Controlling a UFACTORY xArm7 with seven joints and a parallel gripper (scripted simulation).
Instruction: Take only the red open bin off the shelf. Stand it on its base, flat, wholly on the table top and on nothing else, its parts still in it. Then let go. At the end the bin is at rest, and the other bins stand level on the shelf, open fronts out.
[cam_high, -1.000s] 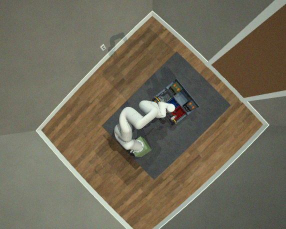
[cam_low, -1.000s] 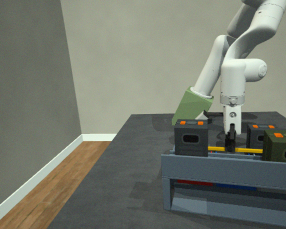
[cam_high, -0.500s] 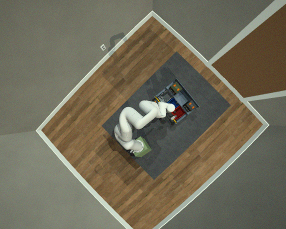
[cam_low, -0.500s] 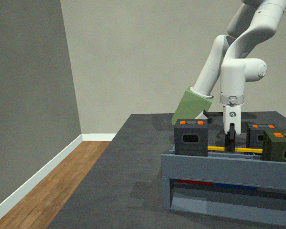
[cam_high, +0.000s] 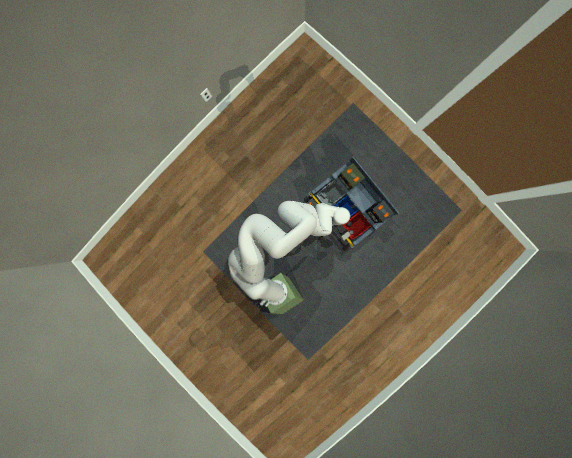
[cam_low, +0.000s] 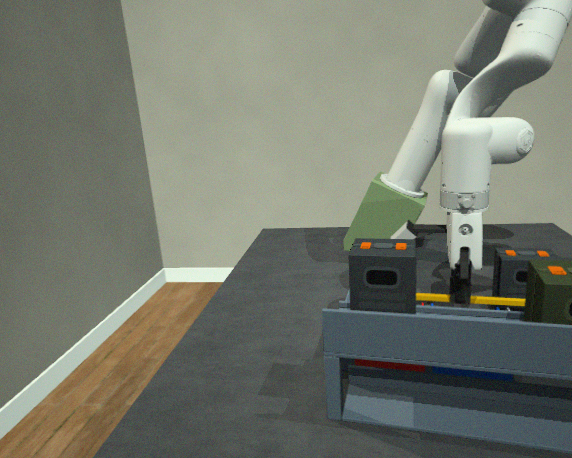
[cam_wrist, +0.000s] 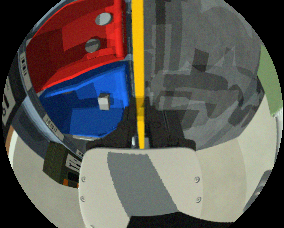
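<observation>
The blue bin is 10 cm ahead of my hand, 2 cm to the right of it and 3 cm below it. Round my hand: grey bin 12 cm ahead, 9 cm to the left, 3 cm below; then yellow bar 2 cm below; then red open bin 8 cm ahead, 13 cm to the right, 3 cm below.
</observation>
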